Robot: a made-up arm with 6 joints. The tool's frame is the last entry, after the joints.
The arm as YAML. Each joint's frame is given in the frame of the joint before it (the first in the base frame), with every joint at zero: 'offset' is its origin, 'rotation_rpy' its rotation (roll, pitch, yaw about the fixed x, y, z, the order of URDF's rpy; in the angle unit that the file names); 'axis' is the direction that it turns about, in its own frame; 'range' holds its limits. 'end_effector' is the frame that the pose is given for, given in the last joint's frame.
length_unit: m
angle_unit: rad
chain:
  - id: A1
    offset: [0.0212, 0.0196, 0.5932]
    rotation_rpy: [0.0, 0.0, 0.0]
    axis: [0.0, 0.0, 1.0]
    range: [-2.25, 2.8]
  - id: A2
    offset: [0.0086, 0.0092, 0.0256]
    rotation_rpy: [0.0, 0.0, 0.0]
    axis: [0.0, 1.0, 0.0]
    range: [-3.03, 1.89]
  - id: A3
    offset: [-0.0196, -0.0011, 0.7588]
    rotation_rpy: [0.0, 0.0, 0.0]
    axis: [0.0, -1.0, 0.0]
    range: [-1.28, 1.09]
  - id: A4
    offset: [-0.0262, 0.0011, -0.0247]
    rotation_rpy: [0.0, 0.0, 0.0]
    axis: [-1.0, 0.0, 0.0]
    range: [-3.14, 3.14]
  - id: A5
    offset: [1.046, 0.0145, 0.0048]
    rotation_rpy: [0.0, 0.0, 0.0]
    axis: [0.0, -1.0, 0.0]
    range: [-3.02, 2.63]
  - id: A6
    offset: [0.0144, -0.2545, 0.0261]
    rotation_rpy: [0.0, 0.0, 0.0]
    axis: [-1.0, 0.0, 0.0]
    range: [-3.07, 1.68]
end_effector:
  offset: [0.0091, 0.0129, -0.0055]
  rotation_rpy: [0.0, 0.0, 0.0]
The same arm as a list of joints. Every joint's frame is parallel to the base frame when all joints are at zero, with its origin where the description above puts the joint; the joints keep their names.
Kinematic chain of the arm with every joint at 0, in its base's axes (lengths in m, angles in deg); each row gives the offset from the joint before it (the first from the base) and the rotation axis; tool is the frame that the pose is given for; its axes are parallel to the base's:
A1: xyz 0.0212 0.0196 0.5932 axis +z
A2: xyz 0.0086 0.0092 0.0256 axis +y
A3: xyz -0.0196 -0.0011 0.7588 axis -y
A4: xyz -0.0262 0.0011 -0.0247 axis -x
A5: xyz 1.046 0.0145 0.0048 axis -y
A6: xyz 0.0144 -0.2545 0.0261 axis -x
tool: xyz 0.0091 0.0129 -0.0055
Joint limits (deg, base to tool): -128.92..160.43 -173.61..108.29 -73.34..62.45 -179.91..179.91 -173.03..150.69 -175.9..96.26

